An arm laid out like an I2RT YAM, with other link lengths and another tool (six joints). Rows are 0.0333 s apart.
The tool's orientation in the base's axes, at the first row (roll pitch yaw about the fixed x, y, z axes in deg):
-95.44, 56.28, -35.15
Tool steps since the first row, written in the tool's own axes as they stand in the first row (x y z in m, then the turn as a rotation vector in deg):
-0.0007, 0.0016, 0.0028, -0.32, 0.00, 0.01
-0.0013, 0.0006, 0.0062, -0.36, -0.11, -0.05
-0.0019, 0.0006, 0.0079, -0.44, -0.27, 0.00
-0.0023, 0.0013, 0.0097, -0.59, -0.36, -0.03
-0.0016, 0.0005, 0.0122, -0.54, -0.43, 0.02
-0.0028, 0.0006, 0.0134, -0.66, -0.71, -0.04
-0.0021, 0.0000, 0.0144, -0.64, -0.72, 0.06
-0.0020, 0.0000, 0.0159, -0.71, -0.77, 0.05
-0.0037, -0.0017, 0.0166, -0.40, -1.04, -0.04
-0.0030, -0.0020, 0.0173, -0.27, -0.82, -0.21
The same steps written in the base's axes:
-0.0001, 0.0033, -0.0004, -0.14, 0.11, 0.27
0.0021, 0.0060, 0.0004, -0.11, 0.03, 0.36
0.0027, 0.0076, 0.0008, 0.00, 0.03, 0.52
0.0029, 0.0096, 0.0007, -0.02, 0.02, 0.69
0.0051, 0.0112, 0.0004, 0.08, 0.02, 0.69
0.0051, 0.0126, 0.0013, 0.20, -0.11, 0.94
0.0064, 0.0130, 0.0010, 0.27, -0.03, 0.93
0.0072, 0.0143, 0.0008, 0.27, -0.04, 1.01
0.0080, 0.0148, 0.0031, 0.56, -0.32, 0.91
0.0089, 0.0150, 0.0027, 0.37, -0.42, 0.69

